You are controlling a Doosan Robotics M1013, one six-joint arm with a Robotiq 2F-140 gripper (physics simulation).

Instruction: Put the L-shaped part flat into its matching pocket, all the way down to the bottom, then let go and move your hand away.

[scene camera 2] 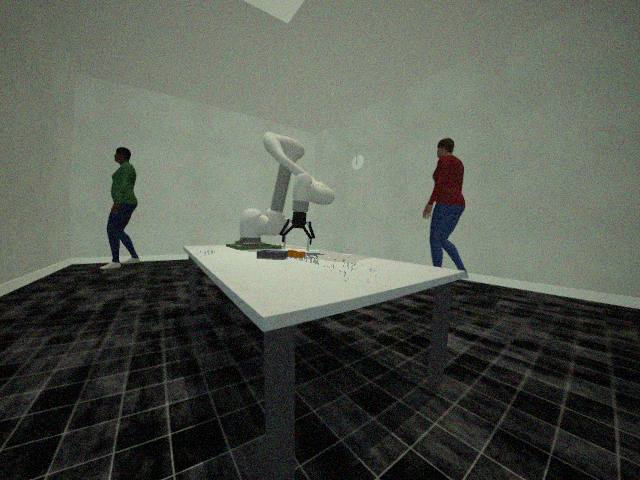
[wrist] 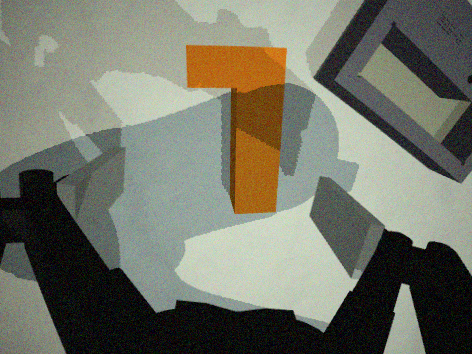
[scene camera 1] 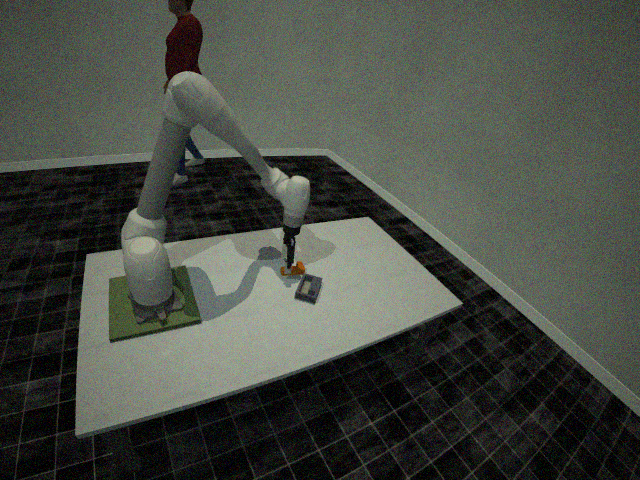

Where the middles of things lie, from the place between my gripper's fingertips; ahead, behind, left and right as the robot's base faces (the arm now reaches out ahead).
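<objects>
The orange L-shaped part [wrist: 256, 75] is 2 cm below my hand, and it's 3 cm to the right of the hand and 2 cm ahead of it.
</objects>
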